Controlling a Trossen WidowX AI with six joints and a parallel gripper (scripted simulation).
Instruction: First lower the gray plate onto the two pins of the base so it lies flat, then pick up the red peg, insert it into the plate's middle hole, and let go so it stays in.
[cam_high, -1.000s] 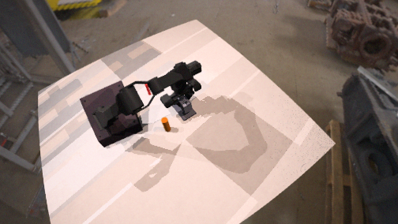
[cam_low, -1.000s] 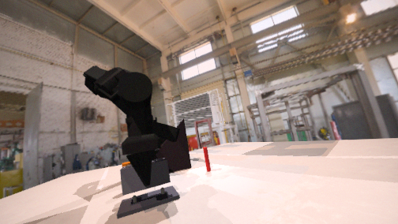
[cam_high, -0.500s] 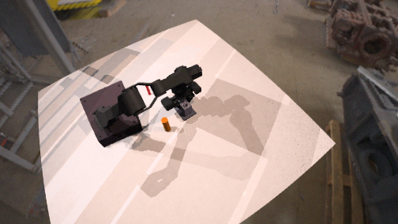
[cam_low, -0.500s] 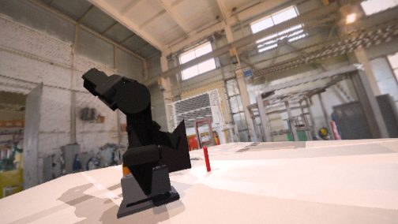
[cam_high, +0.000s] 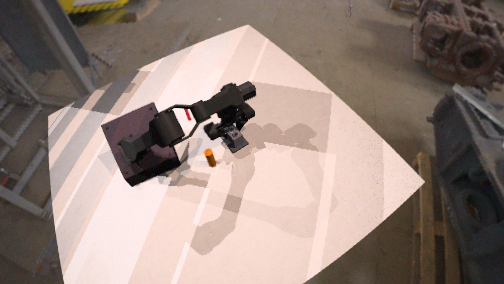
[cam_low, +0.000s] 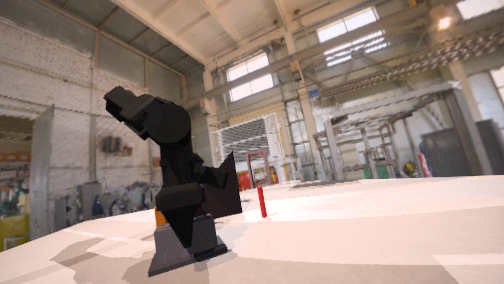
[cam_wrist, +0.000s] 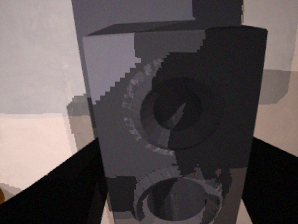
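Now: the base 10 mm below my gripper tip. Round my gripper tip: red peg: 90 mm behind, 200 mm to the left, 20 mm above; orange cylinder: 120 mm behind, 50 mm to the right, 20 mm above; gray plate: 20 mm above.
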